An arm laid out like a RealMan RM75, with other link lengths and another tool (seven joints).
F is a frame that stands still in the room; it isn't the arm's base.
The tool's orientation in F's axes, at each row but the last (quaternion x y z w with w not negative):
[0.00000 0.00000 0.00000 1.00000]
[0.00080 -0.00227 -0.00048 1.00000]
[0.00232 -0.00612 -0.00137 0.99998]
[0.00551 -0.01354 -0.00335 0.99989]
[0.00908 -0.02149 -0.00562 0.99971]
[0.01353 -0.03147 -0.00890 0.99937]
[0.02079 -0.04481 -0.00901 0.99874]
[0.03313 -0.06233 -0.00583 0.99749]
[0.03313 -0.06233 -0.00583 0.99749]
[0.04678 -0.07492 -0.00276 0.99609]
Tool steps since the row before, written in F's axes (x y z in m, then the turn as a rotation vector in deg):
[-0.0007 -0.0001 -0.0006 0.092 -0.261 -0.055]
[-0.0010 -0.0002 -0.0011 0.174 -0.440 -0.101]
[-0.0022 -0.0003 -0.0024 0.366 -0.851 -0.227]
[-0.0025 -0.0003 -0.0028 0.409 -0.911 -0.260]
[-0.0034 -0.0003 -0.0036 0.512 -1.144 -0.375]
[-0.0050 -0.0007 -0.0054 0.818 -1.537 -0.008]
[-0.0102 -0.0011 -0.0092 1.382 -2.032 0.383]
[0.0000 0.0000 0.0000 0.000 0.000 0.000]
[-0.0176 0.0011 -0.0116 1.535 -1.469 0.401]
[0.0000 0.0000 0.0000 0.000 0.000 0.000]
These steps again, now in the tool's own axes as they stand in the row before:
[-0.0007 -0.0001 -0.0006 0.092 -0.261 -0.055]
[-0.0010 -0.0002 -0.0011 0.174 -0.440 -0.101]
[-0.0022 -0.0003 -0.0024 0.366 -0.851 -0.228]
[-0.0026 -0.0003 -0.0027 0.408 -0.911 -0.261]
[-0.0035 -0.0004 -0.0034 0.509 -1.145 -0.376]
[-0.0053 -0.0009 -0.0051 0.844 -1.523 -0.019]
[-0.0110 -0.0017 -0.0082 1.451 -1.991 0.340]
[0.0000 0.0000 0.0000 0.000 0.000 0.000]
[-0.0189 0.0002 -0.0094 1.596 -1.427 0.302]
[0.0000 0.0000 0.0000 0.000 0.000 0.000]

